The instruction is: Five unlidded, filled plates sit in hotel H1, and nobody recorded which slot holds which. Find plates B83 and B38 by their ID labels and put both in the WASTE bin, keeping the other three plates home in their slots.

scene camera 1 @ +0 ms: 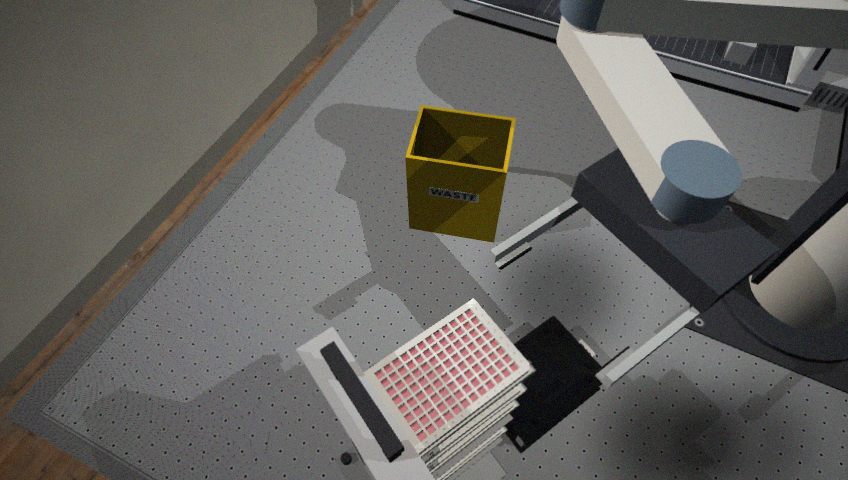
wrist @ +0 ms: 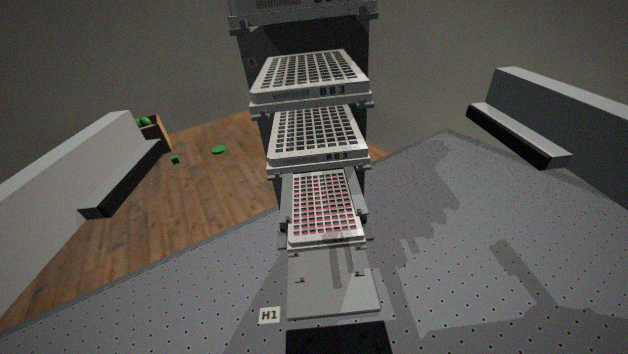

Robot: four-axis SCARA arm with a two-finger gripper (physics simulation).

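Pixels of known places: gripper, fingertip midpoint: (scene camera 1: 545,315) (wrist: 313,109); arm's base, link origin: (scene camera 1: 790,294).
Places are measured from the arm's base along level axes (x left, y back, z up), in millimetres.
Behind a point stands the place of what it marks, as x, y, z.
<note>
Hotel H1 (scene camera 1: 315,349) {566, -517, 444} (wrist: 320,37) {569, -466, 361} holds white plates stacked in slots. In the wrist view, the plate labelled B83 (wrist: 310,75) {495, -409, 347} sits above a plate whose label reads R83 (wrist: 319,131) {501, -416, 293}. A lower plate with pink wells (wrist: 327,205) {509, -422, 187} has an unreadable label. The topmost plate (wrist: 300,10) {464, -390, 392} is cut off by the frame, its label partly visible; its pink wells show in the scene view (scene camera 1: 446,368) {519, -421, 401}. No B38 label is readable. The yellow WASTE bin (scene camera 1: 455,220) {154, -567, 63} stands upright; its bottom is dark. My gripper (scene camera 1: 562,312) {410, -362, 357} (wrist: 313,109) {410, -362, 357} is open and empty, in front of the hotel.
A black stand (scene camera 1: 553,380) {356, -315, 73} (wrist: 337,341) {413, -365, 73} is in front of the hotel, near the H1 tag (wrist: 269,315) {516, -307, 13}. A dark ribbed conveyor (scene camera 1: 714,56) {-489, -246, 62} is at the back right. A brown crate (wrist: 161,131) with green things stands on the wooden floor beyond the table edge.
</note>
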